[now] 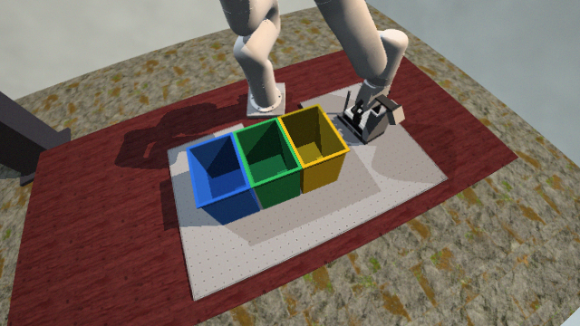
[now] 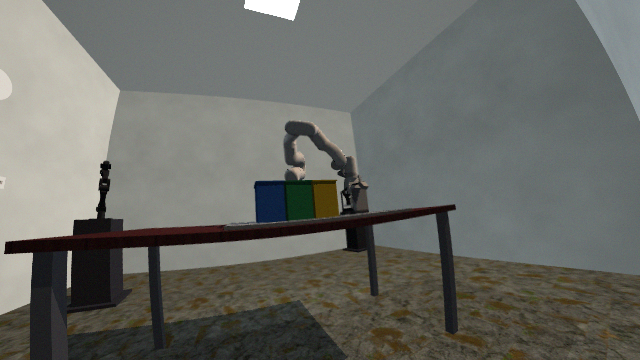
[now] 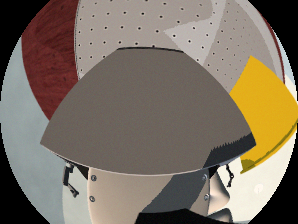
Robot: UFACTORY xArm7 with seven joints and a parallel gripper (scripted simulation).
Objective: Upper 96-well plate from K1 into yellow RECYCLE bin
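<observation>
My gripper is now 4 cm above the dark plate. From my hand the other things lie so: grey side wall 7 cm ahead, 2 cm above; white 96-well plate 1 cm below; yellow bin 26 cm to the right, 3 cm ahead, 2 cm above.
</observation>
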